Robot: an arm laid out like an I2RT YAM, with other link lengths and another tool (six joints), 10 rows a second.
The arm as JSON. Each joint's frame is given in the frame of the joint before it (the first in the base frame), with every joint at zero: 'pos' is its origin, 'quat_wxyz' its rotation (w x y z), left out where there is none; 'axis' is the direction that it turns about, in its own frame. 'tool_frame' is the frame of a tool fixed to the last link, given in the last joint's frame.
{
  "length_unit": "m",
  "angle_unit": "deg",
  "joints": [
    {
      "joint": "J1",
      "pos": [
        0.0,
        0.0,
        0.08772
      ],
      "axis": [
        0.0,
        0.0,
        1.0
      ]
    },
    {
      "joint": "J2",
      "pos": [
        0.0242,
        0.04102,
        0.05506
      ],
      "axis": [
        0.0,
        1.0,
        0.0
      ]
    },
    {
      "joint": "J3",
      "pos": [
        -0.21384,
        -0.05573,
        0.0
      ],
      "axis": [
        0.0,
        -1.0,
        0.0
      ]
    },
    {
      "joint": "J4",
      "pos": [
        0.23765,
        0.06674,
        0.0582
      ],
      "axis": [
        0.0,
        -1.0,
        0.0
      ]
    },
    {
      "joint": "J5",
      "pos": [
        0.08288,
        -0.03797,
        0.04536
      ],
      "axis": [
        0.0,
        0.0,
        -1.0
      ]
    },
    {
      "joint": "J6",
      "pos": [
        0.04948,
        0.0,
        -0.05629
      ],
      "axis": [
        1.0,
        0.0,
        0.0
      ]
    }
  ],
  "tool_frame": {
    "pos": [
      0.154,
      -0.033,
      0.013
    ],
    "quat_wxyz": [
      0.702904,
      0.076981,
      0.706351,
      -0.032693
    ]
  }
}
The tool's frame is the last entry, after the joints.
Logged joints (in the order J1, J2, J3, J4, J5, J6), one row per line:
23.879, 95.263, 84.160, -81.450, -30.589, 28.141
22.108, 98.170, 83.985, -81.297, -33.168, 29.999
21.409, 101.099, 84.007, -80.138, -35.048, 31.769
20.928, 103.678, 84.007, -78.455, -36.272, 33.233
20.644, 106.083, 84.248, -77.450, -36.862, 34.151
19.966, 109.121, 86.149, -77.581, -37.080, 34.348
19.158, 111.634, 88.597, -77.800, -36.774, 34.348
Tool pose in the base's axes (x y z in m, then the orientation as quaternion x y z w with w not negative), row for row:
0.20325, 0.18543, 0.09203, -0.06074, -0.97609, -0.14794, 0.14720
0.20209, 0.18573, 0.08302, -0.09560, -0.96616, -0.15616, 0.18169
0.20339, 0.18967, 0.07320, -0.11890, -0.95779, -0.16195, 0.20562
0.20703, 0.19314, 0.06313, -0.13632, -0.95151, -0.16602, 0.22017
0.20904, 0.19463, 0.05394, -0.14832, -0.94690, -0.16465, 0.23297
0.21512, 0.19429, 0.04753, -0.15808, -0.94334, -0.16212, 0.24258
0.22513, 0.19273, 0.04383, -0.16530, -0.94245, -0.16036, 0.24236
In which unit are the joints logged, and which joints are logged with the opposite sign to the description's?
The joints are logged in degrees. Opposite sign: none.
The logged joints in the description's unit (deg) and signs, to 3 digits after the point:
23.879, 95.263, 84.160, -81.450, -30.589, 28.141
22.108, 98.170, 83.985, -81.297, -33.168, 29.999
21.409, 101.099, 84.007, -80.138, -35.048, 31.769
20.928, 103.678, 84.007, -78.455, -36.272, 33.233
20.644, 106.083, 84.248, -77.450, -36.862, 34.151
19.966, 109.121, 86.149, -77.581, -37.080, 34.348
19.158, 111.634, 88.597, -77.800, -36.774, 34.348

